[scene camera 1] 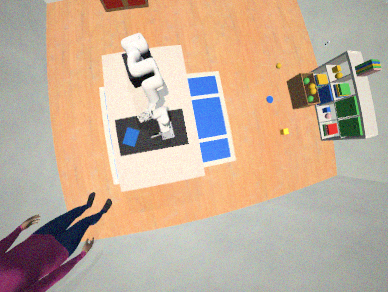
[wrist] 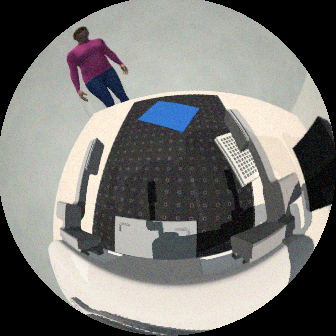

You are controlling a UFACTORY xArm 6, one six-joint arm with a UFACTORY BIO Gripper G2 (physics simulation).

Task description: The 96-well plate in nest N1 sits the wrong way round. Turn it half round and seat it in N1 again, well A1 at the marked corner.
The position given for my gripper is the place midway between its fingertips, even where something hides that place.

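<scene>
The wrist view shows my gripper [wrist: 155, 123], a flat blue rectangle [wrist: 176, 116], a white 96-well plate [wrist: 241, 162] and a light grey nest [wrist: 147, 238].
</scene>
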